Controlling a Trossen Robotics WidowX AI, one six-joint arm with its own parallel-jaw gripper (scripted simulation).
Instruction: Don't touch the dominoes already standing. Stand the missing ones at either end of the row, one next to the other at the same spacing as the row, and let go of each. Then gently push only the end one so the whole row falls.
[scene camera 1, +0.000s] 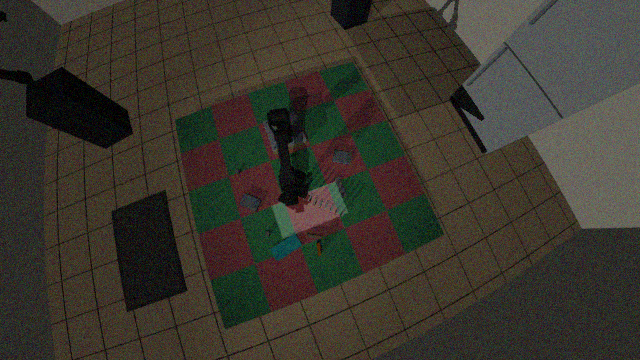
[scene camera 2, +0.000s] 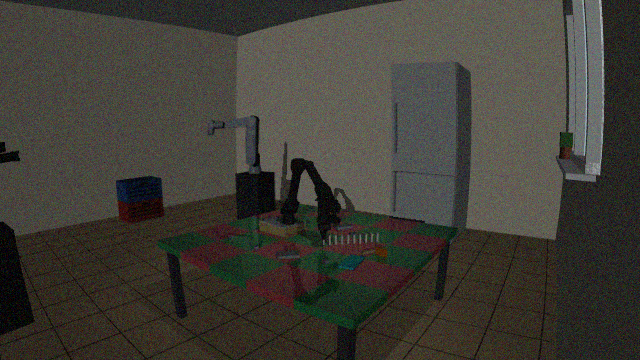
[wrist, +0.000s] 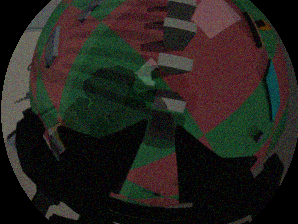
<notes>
I see my gripper (wrist: 161, 126) and a pale domino (wrist: 177, 33).
</notes>
